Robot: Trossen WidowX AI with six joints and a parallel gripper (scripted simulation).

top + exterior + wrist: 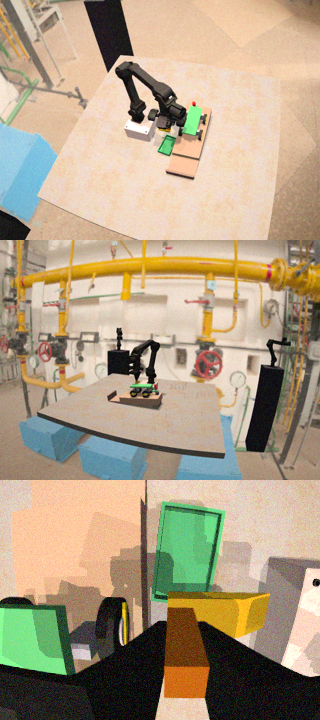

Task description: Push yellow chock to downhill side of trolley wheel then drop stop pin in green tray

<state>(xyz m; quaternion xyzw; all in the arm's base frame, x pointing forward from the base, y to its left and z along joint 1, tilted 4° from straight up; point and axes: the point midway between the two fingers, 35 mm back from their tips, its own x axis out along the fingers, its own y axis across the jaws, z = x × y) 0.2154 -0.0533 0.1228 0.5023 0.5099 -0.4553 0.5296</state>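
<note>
Right now the red-headed stop pin is 7 cm ahead of my gripper tip, 20 cm to the left of it and 3 cm below it. From my gripper tip the other things lie so: yellow chock 2 cm behind, 1 cm below; green tray 1 cm behind, 2 cm to the right, 17 cm below; trolley 10 cm ahead, 9 cm to the left, 4 cm below.
</note>
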